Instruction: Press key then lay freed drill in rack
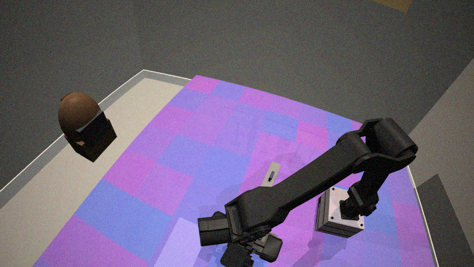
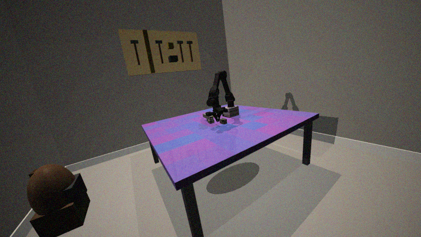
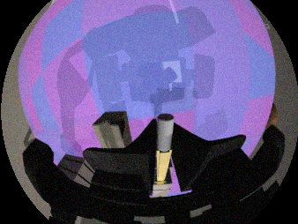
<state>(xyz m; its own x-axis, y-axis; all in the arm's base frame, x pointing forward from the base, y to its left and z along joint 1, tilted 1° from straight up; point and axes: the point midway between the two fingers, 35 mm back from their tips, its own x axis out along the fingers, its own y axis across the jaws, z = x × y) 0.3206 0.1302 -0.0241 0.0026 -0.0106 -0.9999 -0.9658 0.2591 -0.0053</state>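
My gripper tip is now 1 cm past the drill, 4 cm to the left of it and 3 cm below it. From my gripper tip the other things lie so: long grey block: 5 cm behind, 20 cm to the right, 1 cm above; then grooved grey rack: 8 cm behind, 2 cm to the right, 2 cm below; then dark key: 6 cm behind, 23 cm to the right, 2 cm above.
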